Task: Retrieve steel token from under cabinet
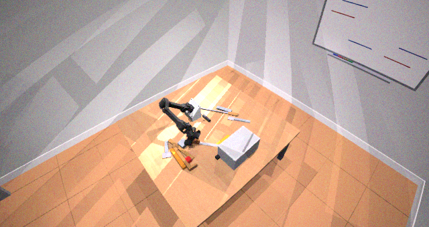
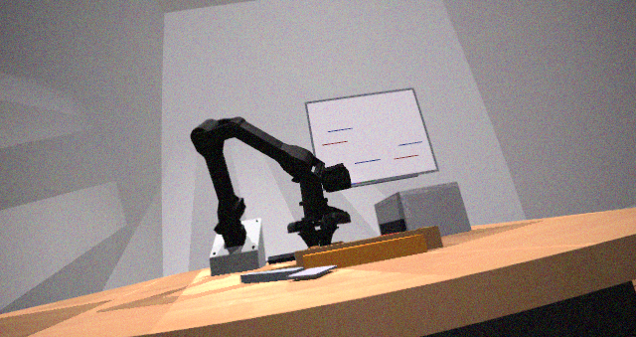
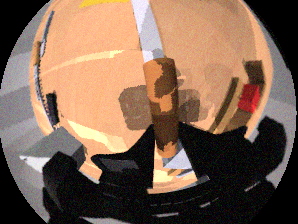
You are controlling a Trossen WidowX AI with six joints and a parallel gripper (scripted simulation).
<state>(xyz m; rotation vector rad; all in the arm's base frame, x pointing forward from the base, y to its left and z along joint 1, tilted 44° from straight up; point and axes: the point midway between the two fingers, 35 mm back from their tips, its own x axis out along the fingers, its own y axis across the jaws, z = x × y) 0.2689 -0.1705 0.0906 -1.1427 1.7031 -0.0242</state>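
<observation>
Right now the grey block is 20 mm behind my gripper tip, 70 mm to the right of it and 10 mm above it. Also, from my gripper tip: orange bar: 80 mm ahead, 190 mm to the right, 10 mm above; then thin wooden stick: 10 mm ahead, 120 mm to the right; then red block: 150 mm ahead, 130 mm to the right, 10 mm above.
</observation>
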